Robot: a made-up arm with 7 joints.
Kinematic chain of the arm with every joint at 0, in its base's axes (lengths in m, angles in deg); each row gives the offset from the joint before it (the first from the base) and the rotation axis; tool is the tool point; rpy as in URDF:
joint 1: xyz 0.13 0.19 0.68 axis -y
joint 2: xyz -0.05 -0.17 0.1 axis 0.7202 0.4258 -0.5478
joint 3: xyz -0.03 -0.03 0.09 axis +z
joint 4: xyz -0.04 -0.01 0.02 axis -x
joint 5: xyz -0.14 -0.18 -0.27 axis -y
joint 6: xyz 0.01 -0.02 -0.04 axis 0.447 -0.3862 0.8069
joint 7: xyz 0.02 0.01 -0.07 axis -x
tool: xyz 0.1 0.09 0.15 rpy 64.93 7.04 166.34
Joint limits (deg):
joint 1: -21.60..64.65
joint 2: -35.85..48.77
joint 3: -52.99..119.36
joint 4: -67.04..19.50
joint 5: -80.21..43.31
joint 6: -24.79..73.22
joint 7: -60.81..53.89
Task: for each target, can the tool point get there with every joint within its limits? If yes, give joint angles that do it. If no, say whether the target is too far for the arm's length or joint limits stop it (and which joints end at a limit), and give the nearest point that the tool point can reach.
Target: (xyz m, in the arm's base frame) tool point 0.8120 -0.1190 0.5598
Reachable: no: joint limits stop it (at a limit: joint 1, joint 4, joint 5, joint 6, joint 7) | nearest point 0.5370 -0.0753 0.6656 | short by 0.298 m
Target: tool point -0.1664 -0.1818 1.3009
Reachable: no: joint limits stop it (at a limit: joint 1, joint 2, joint 4, joint 5, joint 6, joint 7) | nearest point -0.1904 -0.0195 1.0607 | short by 0.291 m
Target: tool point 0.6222 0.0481 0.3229
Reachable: no: joint limits stop it (at a limit: joint 1, joint 2, joint 6, joint 7) | nearest point 0.4212 0.0078 0.4343 | short by 0.233 m
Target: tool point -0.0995 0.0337 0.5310
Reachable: yes | joints 31.57 36.91 -36.04 -16.98 -2.80 35.46 -45.99
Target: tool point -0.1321 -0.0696 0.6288
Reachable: yes | joints 20.40 -5.73 43.05 -42.68 -41.61 57.61 32.54
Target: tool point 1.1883 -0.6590 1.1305
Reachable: no: too far | nearest point 0.4629 -0.2650 0.8217 | short by 0.881 m
